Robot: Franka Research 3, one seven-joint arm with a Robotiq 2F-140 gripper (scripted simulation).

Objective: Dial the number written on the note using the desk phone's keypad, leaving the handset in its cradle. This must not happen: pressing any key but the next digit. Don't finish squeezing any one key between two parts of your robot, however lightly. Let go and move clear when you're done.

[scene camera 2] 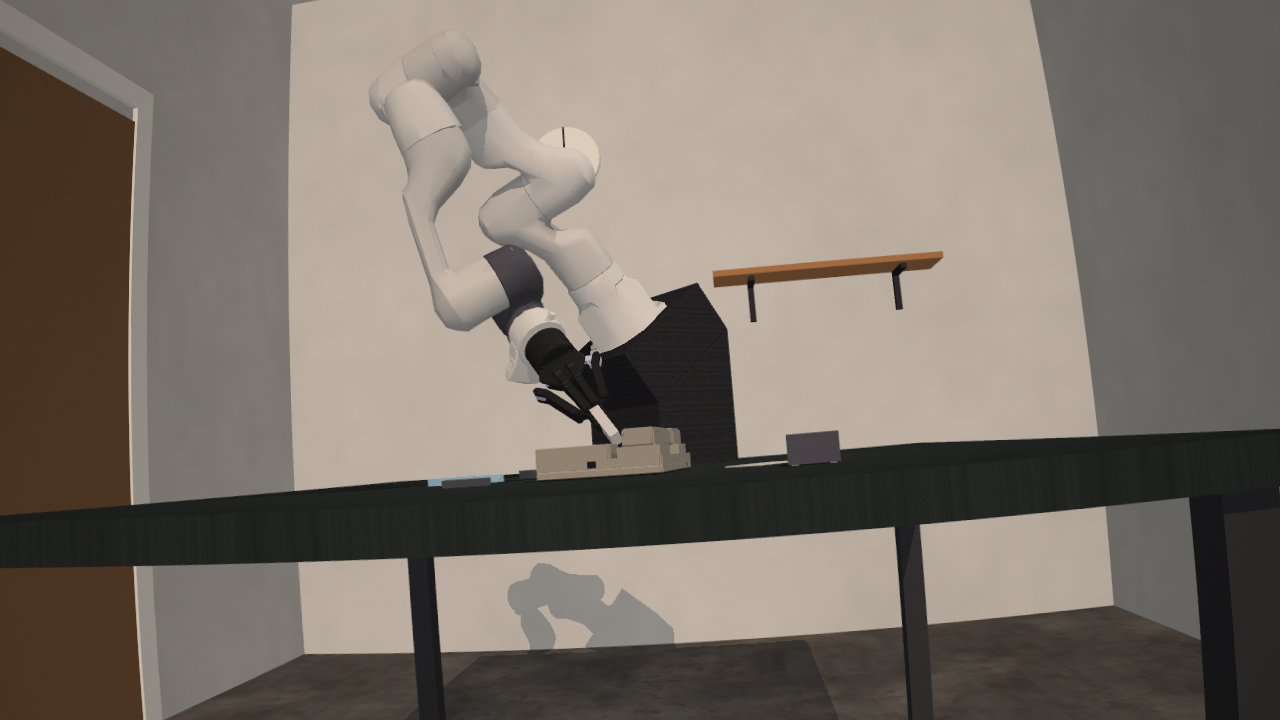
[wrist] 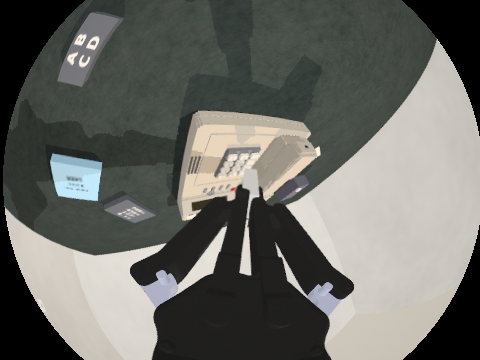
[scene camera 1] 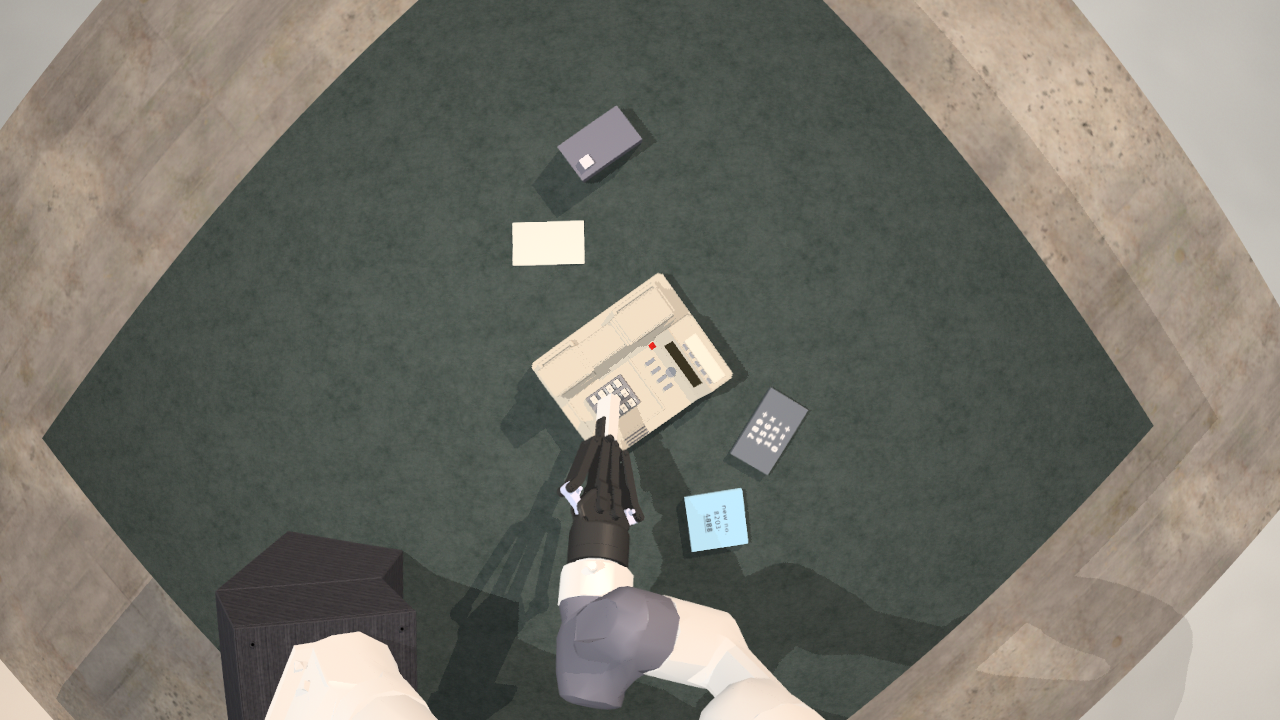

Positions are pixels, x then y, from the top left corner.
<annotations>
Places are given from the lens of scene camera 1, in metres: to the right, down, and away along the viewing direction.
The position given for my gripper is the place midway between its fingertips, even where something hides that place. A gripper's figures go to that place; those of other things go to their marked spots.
my gripper (scene camera 1: pixel 608 399): -0.04, 0.05, 1.20
blank cream card (scene camera 1: pixel 534 243): -0.15, -0.16, 1.23
handset (scene camera 1: pixel 645 313): 0.01, -0.06, 1.18
</annotations>
